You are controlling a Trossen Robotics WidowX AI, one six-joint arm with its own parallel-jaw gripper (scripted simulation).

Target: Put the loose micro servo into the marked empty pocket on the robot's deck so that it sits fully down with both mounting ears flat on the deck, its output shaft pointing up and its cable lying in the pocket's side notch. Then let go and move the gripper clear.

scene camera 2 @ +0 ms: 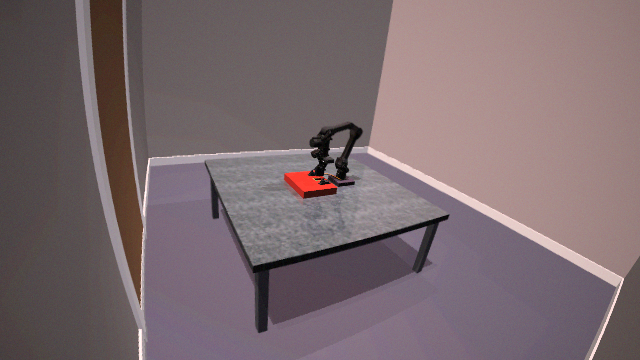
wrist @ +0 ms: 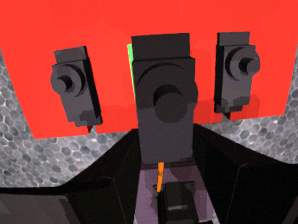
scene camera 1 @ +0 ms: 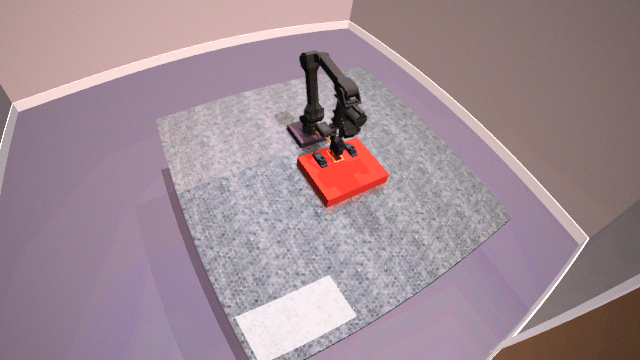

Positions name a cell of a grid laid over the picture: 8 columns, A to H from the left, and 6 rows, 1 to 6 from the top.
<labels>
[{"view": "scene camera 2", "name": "red deck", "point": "D4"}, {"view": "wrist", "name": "gripper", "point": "E4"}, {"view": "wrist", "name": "black micro servo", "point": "E3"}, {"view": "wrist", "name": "red deck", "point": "A1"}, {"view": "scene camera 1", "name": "gripper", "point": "E3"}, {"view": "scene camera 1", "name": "red deck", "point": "E4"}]
</labels>
